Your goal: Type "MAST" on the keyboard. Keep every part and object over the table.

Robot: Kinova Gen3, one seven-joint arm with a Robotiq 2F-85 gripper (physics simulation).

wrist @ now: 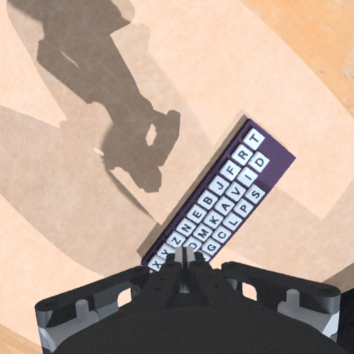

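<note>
The purple keyboard (278, 159) with white letter keys lies slanted on the table, from lower left to upper right in the wrist view. The M key (203, 233) is in the middle row, and the A key (225, 206) is in the same row, two keys up and right. The S key (255, 194) ends the right-hand row. The T key (254, 139) is at the upper end. My gripper (184, 258) is shut and empty. Its tips overlap the lower part of the keyboard, beside the partly hidden O key and left below M. They hide several keys there. Height above the keys is hard to tell.
The pale table top (280, 65) surrounds the keyboard. A large shadow of the arm falls at the upper left. A wood-coloured surface (320, 35) shows at the upper right corner, and a dark area shows at the lower right edge.
</note>
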